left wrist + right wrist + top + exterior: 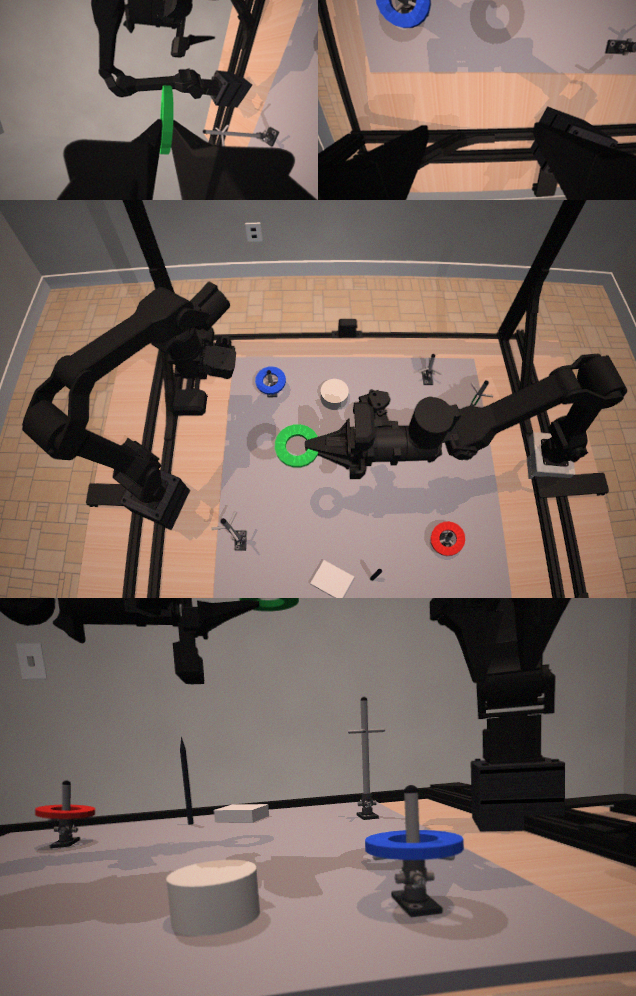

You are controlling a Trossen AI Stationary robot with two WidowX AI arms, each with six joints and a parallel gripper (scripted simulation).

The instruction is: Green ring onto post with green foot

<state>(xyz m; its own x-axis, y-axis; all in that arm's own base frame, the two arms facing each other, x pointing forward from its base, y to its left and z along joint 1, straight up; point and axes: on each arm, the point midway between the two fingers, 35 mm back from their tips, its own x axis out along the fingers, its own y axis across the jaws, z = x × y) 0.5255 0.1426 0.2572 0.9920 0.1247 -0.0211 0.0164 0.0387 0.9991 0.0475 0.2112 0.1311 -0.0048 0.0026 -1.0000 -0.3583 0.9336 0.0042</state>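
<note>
My right gripper is now 19 cm short of the green ring, 18 cm to the right of it and 9 cm below it. Round my right hand: blue ring 16 cm below, 13 cm to the left, 9 cm behind; then white block 37 cm ahead, 22 cm to the left, 20 cm below; then black rod 38 cm ahead, 31 cm to the left, 11 cm below.
</note>
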